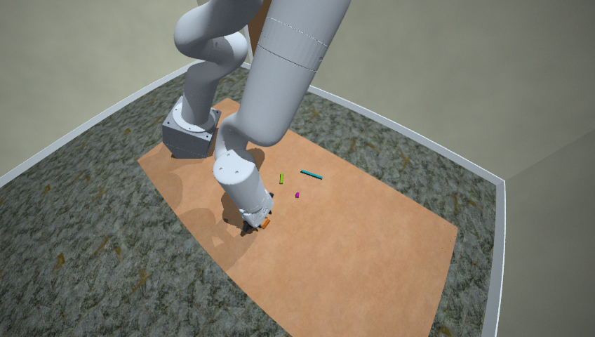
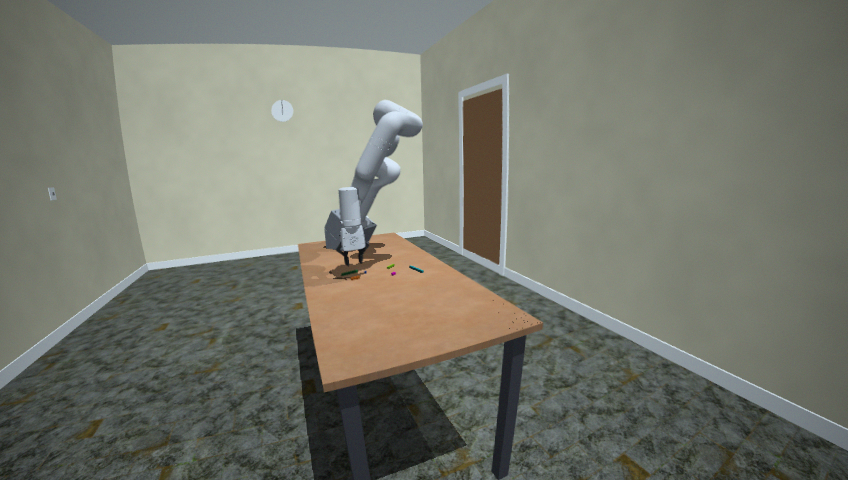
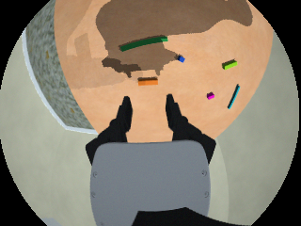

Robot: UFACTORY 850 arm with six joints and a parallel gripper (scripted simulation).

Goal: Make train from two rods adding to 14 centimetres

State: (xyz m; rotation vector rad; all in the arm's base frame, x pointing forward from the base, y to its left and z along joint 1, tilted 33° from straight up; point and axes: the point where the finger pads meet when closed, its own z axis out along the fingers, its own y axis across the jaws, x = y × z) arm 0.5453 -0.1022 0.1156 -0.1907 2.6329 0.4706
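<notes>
Now: the orange rod 80 mm below my hand. Round my hand: small blue rod (80 mm below, 60 mm behind, 50 mm to the left); magenta rod (170 mm to the left, 80 mm below); green rod (80 mm below, 80 mm behind, 20 mm to the right).
</notes>
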